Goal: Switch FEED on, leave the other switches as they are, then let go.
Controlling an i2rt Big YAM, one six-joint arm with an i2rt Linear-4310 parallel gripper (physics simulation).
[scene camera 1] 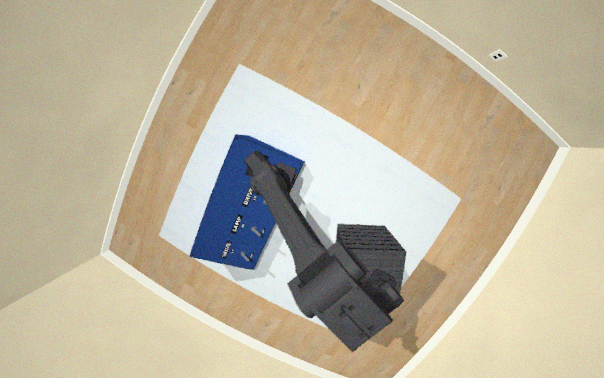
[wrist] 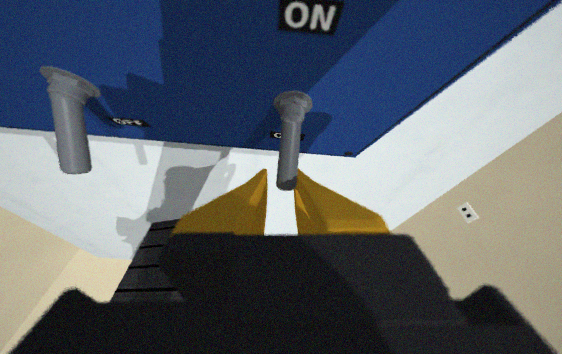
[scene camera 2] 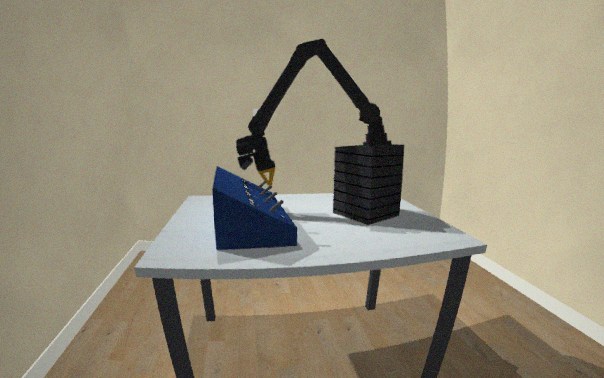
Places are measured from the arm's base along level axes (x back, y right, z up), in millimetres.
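Pixels of known places: gripper, fingertip midpoint: point(scene camera 1: 290, 179) point(wrist: 280, 176) point(scene camera 2: 269, 185); arm's base at its link origin: point(scene camera 1: 376, 288) point(scene camera 2: 376, 145).
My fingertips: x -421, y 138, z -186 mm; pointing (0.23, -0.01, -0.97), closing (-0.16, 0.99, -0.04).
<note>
Ahead of a thing's pixels: the offset from my fingertips to its top centre. "*": to the spot under its first point. Level surfaces: height alone.
The blue sloped switch panel point(scene camera 1: 215, 215) point(scene camera 2: 250, 225) point(wrist: 215, 75) stands on the table. The FEED name is hidden under the arm in scene camera 1. The grey lever {dx -29, dy +1, dz +23 mm} point(wrist: 290, 145) at the panel's end, which I take for FEED, points to its OFF side, below an ON label {* dx -88, dy -4, dz +8 mm} point(wrist: 310, 16). My gripper point(scene camera 2: 269, 184) point(wrist: 280, 176) is nearly shut, with a narrow gap. The lever's tip stands in that gap, close to the right finger and apart from the left one; it does not look clamped. The fingertips are hidden in scene camera 1.
A neighbouring lever {dx -19, dy -119, dz +23 mm} point(wrist: 72, 135) stands left in the wrist view, beside its OFF label. The LAMP lever {dx -10, dy -239, dz +23 mm} point(scene camera 1: 257, 231) and VALVE lever {dx +0, dy -358, dz +23 mm} point(scene camera 1: 246, 256) are farther along the panel. The arm's dark ribbed base block point(scene camera 1: 367, 240) point(scene camera 2: 367, 185) stands on the white table {dz -109 mm} point(scene camera 1: 350, 150) point(scene camera 2: 175, 250).
</note>
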